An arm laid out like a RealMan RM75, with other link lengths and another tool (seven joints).
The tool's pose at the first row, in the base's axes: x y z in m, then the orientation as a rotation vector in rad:
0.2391 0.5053 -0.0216 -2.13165 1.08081 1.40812
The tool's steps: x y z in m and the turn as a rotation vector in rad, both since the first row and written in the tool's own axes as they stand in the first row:
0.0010 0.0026 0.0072 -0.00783 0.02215 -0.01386
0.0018 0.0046 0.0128 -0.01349 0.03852 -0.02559
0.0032 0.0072 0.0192 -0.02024 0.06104 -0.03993
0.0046 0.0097 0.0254 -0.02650 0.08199 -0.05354
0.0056 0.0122 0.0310 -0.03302 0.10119 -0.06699
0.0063 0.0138 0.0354 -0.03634 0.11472 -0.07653
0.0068 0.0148 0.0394 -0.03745 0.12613 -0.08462
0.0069 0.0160 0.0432 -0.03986 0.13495 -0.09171
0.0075 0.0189 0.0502 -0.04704 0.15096 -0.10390
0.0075 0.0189 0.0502 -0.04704 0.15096 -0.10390
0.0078 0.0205 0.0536 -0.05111 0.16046 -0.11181
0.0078 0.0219 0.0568 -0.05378 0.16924 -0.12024
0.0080 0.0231 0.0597 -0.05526 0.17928 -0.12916
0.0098 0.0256 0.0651 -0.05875 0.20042 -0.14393
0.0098 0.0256 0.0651 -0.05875 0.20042 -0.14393
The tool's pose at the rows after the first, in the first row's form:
0.2329 0.5080 -0.0254 -2.16098 1.06832 1.38788
0.2281 0.5101 -0.0283 -2.18276 1.05720 1.37194
0.2225 0.5121 -0.0320 -2.21133 1.04438 1.34970
0.2171 0.5140 -0.0357 -2.23771 1.03194 1.32859
0.2119 0.5157 -0.0388 -2.26243 1.01877 1.30918
0.2082 0.5173 -0.0412 -2.27881 1.00995 1.29432
0.2051 0.5191 -0.0432 -2.29133 1.00326 1.28032
0.2018 0.5208 -0.0449 -2.30222 0.99623 1.27031
0.1954 0.5233 -0.0481 -2.32374 0.98275 1.25455
0.1954 0.5233 -0.0481 -2.32374 0.98275 1.25455
0.1922 0.5244 -0.0497 -2.33640 0.97395 1.24464
0.1892 0.5256 -0.0510 -2.34744 0.96496 1.23405
0.1865 0.5267 -0.0523 -2.35871 0.95634 1.22097
0.1817 0.5279 -0.0560 -2.38184 0.94284 1.19543
0.1817 0.5279 -0.0560 -2.38184 0.94284 1.19543

